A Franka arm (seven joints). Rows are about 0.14 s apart.
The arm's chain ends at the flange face. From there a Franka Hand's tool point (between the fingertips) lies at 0.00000 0.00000 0.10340 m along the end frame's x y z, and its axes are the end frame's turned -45 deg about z.
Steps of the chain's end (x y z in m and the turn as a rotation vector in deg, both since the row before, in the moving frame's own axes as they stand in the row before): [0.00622, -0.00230, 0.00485, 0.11, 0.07, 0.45]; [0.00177, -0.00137, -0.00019, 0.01, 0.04, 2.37]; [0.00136, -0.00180, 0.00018, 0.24, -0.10, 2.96]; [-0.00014, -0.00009, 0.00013, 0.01, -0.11, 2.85]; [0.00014, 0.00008, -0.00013, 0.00, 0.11, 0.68]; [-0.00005, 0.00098, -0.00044, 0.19, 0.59, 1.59]
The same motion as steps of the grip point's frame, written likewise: [0.00625, 0.00272, 0.00485, 0.03, 0.13, 0.45]; [0.00228, 0.00032, -0.00019, -0.02, 0.04, 2.37]; [0.00242, -0.00074, 0.00018, 0.24, 0.10, 2.96]; [-0.00016, -0.00032, 0.00013, 0.08, -0.07, 2.85]; [0.00018, 0.00030, -0.00013, -0.08, 0.08, 0.68]; [0.00026, 0.00118, -0.00045, -0.28, 0.55, 1.59]
